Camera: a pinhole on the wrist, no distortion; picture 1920 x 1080 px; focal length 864.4 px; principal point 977.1 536.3 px. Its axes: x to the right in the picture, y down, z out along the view. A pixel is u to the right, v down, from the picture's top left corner.
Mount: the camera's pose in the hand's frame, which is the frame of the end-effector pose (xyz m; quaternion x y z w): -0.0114 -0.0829 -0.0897 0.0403 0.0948 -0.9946 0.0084
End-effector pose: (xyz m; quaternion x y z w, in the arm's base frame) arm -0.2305 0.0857 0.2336 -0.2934 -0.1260 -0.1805 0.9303
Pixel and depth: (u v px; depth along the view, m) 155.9 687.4 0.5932
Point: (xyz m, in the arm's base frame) 0.0405 0.0366 0.9639
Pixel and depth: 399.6 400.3 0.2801
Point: -0.1572 0.0996 0.4965
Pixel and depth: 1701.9 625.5 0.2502
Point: -0.5285 0.1071 0.3369
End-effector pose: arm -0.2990 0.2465 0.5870 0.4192 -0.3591 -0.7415 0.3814
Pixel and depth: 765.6 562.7 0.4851
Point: -0.7246 0.3549 0.5557
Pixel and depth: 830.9 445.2 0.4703
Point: -0.6881 0.3583 0.6232
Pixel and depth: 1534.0 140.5 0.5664
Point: -0.5636 0.6909 0.9762
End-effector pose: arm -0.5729 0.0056 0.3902 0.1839 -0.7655 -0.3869 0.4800
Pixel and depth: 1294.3 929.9 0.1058
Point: -0.5609 -0.0517 0.2401
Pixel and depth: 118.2 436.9 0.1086
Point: -0.6465 -0.0970 0.3659
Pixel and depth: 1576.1 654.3 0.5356
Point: -0.7400 0.2791 -0.1528
